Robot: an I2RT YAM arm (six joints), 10 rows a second.
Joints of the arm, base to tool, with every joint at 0 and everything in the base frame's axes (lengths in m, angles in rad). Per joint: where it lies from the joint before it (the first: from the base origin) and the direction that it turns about. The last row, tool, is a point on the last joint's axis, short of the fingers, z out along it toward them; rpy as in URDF.
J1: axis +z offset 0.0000 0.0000 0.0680
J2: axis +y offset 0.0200 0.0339 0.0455
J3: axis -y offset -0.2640 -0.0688 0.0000
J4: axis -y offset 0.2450 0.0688 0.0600
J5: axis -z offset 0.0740 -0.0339 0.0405
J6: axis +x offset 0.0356 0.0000 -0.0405
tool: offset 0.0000 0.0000 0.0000 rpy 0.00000 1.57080 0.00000
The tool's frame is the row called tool.
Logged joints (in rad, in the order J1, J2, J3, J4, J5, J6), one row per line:
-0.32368 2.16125 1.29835 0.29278 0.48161 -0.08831
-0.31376 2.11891 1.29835 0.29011 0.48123 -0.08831
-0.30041 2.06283 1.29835 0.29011 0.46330 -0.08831
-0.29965 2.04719 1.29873 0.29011 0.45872 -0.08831
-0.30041 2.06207 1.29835 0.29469 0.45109 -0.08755
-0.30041 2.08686 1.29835 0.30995 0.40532 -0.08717
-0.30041 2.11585 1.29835 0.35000 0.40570 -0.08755
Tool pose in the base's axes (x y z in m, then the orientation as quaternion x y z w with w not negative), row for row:
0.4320 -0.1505 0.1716 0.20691 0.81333 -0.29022 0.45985
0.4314 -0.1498 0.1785 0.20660 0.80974 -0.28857 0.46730
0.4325 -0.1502 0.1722 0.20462 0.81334 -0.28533 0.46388
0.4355 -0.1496 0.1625 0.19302 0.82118 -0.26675 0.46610
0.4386 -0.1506 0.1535 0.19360 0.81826 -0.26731 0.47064
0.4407 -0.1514 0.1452 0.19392 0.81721 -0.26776 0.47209
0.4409 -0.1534 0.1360 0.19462 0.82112 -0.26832 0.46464
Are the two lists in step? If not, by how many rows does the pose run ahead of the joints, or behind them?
The pose runs 2 rows ahead of the joints: the pose in row i belongs to the joints in row i + 2.
